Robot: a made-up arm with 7 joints. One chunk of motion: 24 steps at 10 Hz.
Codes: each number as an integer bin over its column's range. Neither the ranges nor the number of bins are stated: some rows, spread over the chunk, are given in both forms.
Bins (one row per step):
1: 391 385 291 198 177 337
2: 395 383 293 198 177 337
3: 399 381 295 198 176 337
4: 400 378 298 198 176 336
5: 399 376 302 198 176 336
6: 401 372 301 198 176 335
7: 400 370 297 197 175 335
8: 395 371 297 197 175 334
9: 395 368 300 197 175 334
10: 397 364 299 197 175 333
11: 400 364 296 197 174 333
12: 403 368 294 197 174 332
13: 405 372 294 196 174 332
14: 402 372 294 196 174 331
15: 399 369 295 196 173 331
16: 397 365 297 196 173 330
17: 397 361 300 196 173 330
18: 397 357 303 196 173 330
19: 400 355 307 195 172 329
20: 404 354 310 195 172 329
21: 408 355 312 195 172 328
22: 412 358 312 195 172 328
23: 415 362 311 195 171 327
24: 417 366 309 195 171 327
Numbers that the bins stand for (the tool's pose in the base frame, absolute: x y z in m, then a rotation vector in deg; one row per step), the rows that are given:
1: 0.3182 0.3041 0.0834 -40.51 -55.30 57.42
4: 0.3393 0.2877 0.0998 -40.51 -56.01 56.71
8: 0.3276 0.2712 0.0975 -41.21 -56.71 55.30
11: 0.3393 0.2548 0.0951 -41.21 -57.42 54.60
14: 0.3440 0.2736 0.0904 -41.92 -57.42 53.19
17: 0.3323 0.2477 0.1045 -41.92 -58.12 52.49
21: 0.3581 0.2337 0.1327 -42.62 -58.83 51.08
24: 0.3793 0.2595 0.1256 -42.62 -59.53 50.37
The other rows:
2: 0.3276 0.2994 0.0881 -40.51 -55.30 57.42
3: 0.3370 0.2947 0.0928 -40.51 -56.01 57.42
5: 0.3370 0.2830 0.1092 -40.51 -56.01 56.71
6: 0.3417 0.2736 0.1068 -40.51 -56.01 56.01
7: 0.3393 0.2689 0.0975 -41.21 -56.71 56.01
9: 0.3276 0.2642 0.1045 -41.21 -56.71 55.30
10: 0.3323 0.2548 0.1022 -41.21 -56.71 54.60
12: 0.3464 0.2642 0.0904 -41.21 -57.42 53.89
13: 0.3511 0.2736 0.0904 -41.92 -57.42 53.89
15: 0.3370 0.2665 0.0928 -41.92 -58.12 53.19
16: 0.3323 0.2571 0.0975 -41.92 -58.12 52.49
18: 0.3323 0.2384 0.1115 -41.92 -58.12 52.49
19: 0.3393 0.2337 0.1209 -42.62 -58.83 51.78
20: 0.3487 0.2313 0.1280 -42.62 -58.83 51.78
22: 0.3675 0.2407 0.1327 -42.62 -58.83 51.08
23: 0.3746 0.2501 0.1303 -42.62 -59.53 50.37

